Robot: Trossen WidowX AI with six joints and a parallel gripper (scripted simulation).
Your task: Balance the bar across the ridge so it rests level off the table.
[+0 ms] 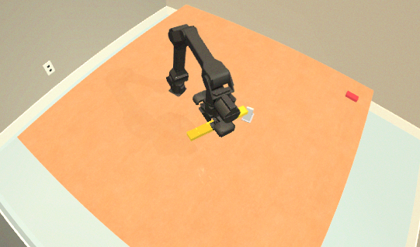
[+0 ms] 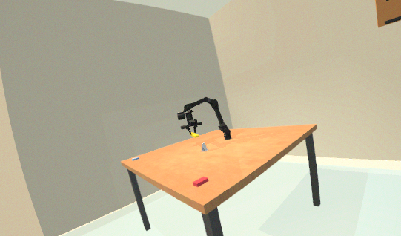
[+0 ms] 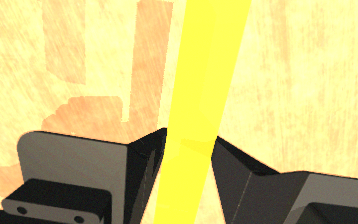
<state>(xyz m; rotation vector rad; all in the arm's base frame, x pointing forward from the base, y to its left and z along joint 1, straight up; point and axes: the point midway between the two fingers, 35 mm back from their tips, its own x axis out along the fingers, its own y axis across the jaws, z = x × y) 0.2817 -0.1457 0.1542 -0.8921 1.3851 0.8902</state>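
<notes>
The yellow bar lies 30 mm to the left of my gripper tip and 10 mm ahead of it. From my gripper tip the other things lie so: red block 650 mm to the left, 460 mm ahead, 110 mm below; blue piece 460 mm ahead, 350 mm to the right, 110 mm below.
</notes>
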